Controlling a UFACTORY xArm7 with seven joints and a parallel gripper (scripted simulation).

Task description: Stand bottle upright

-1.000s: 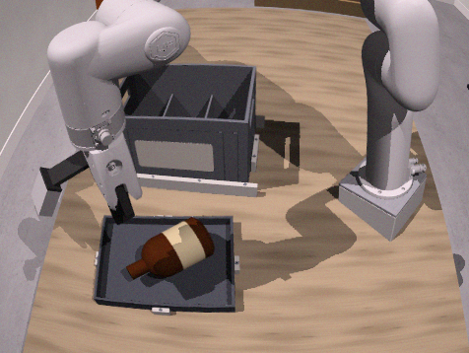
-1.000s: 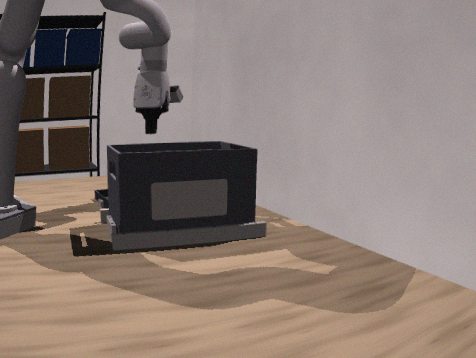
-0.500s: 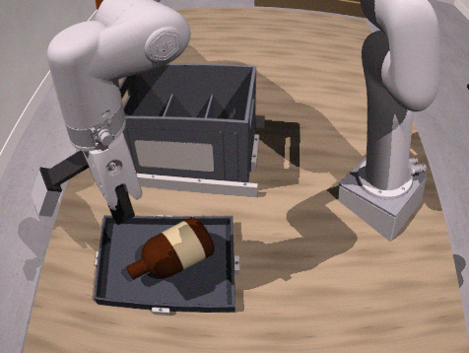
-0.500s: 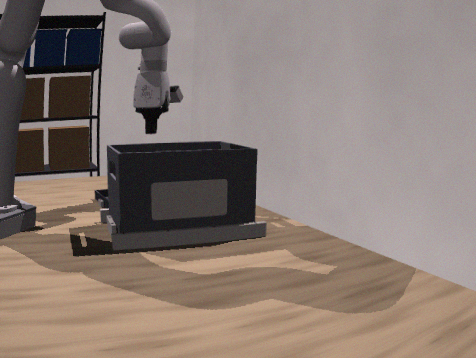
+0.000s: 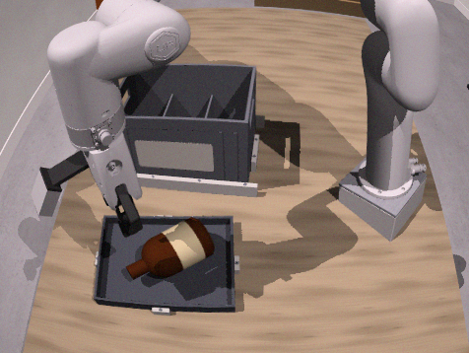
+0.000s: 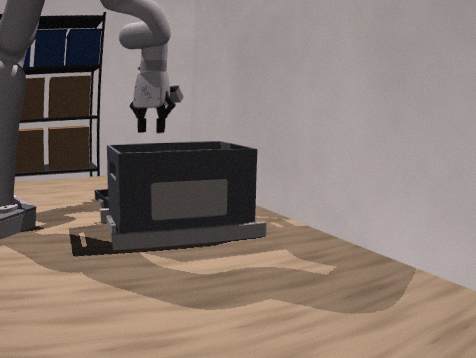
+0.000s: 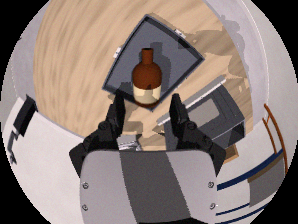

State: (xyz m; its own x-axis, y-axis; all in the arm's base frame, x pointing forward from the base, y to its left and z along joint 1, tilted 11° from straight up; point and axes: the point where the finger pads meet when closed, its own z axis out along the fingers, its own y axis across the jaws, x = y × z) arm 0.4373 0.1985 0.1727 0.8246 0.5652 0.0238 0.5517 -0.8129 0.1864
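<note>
Right now my hand is 16 cm above the brown bottle, 4 cm past it and 3 cm to the left of it. Also, from my hand: dark crate 31 cm to the right, 12 cm below, 6 cm behind; then tray 19 cm below, 3 cm to the right, 3 cm behind.
</note>
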